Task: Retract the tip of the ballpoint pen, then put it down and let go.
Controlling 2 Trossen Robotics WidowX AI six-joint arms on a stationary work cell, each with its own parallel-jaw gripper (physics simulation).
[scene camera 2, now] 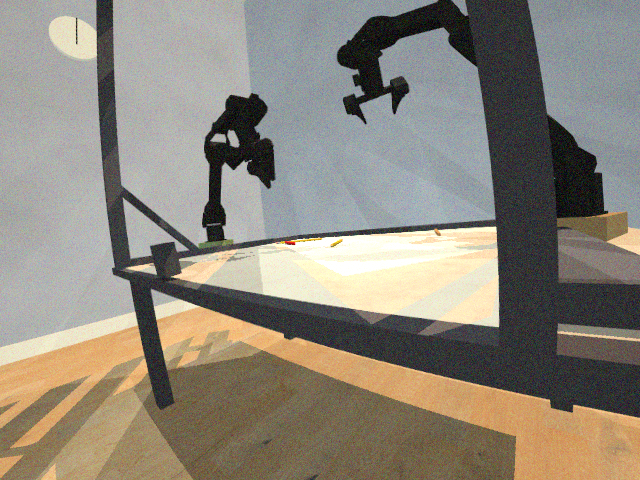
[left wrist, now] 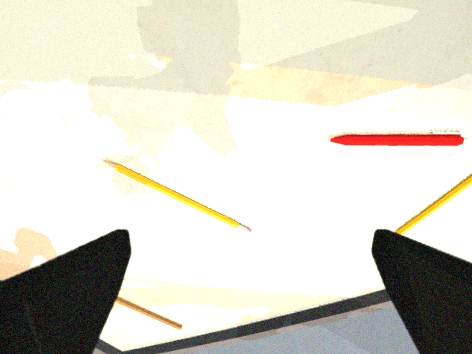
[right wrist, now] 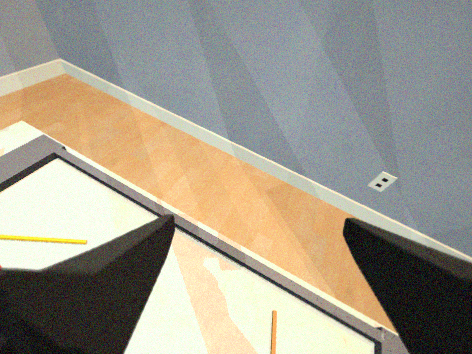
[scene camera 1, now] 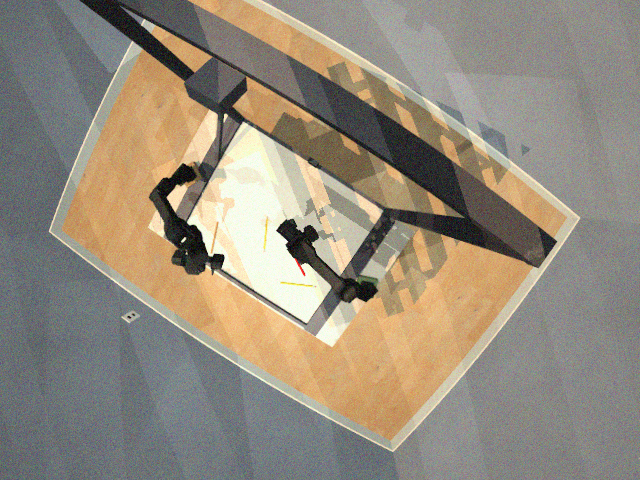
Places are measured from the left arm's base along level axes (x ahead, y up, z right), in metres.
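Where they show: left gripper, fingertip midpoint: [scene camera 2: 271,184] [left wrist: 252,241]; right gripper, fingertip midpoint: [scene camera 2: 380,118] [right wrist: 258,224] [scene camera 1: 201,273]; left arm's base at its link origin: [scene camera 1: 366,287]; right arm's base at its link origin: [scene camera 2: 576,215] [scene camera 1: 189,174].
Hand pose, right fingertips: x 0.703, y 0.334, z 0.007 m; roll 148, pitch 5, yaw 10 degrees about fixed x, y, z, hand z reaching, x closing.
Note:
Each offset is from my right fingertips to the top centre of the thing. Level surfaces: height alone.
A red ballpoint pen @[dx -0.346, dy -0.360, dz +0.026 m] [scene camera 1: 299,267] [scene camera 2: 290,242] [left wrist: 397,140] with a pale clip strip lies flat on the white table top @[dy -0.372 m] [scene camera 1: 248,196]. Its pointed end faces left in the left wrist view; whether the tip is out is too small to tell. My left gripper [scene camera 1: 298,231] [scene camera 2: 266,180] [left wrist: 252,241] is open and empty, above the table, pointing down. In the left wrist view the pen lies beyond the fingers, at upper right. My right gripper [scene camera 1: 199,264] [scene camera 2: 380,117] [right wrist: 258,224] is open and empty, high above the table's edge, apart from the pen.
One yellow pencil @[dx -0.145, dy -0.363, dz +0.145 m] [scene camera 1: 266,234] [scene camera 2: 337,242] [left wrist: 180,197] and another yellow pencil @[dx -0.360, dy -0.365, dz -0.080 m] [scene camera 1: 298,284] [left wrist: 434,205] [right wrist: 45,240] lie near the pen. An orange-brown stick @[dx +0.126, dy -0.365, dz +0.068 m] [scene camera 1: 214,237] [scene camera 2: 437,232] [left wrist: 150,312] [right wrist: 273,332] lies farther off. Dark frame posts [scene camera 2: 519,155] stand at the table's border.

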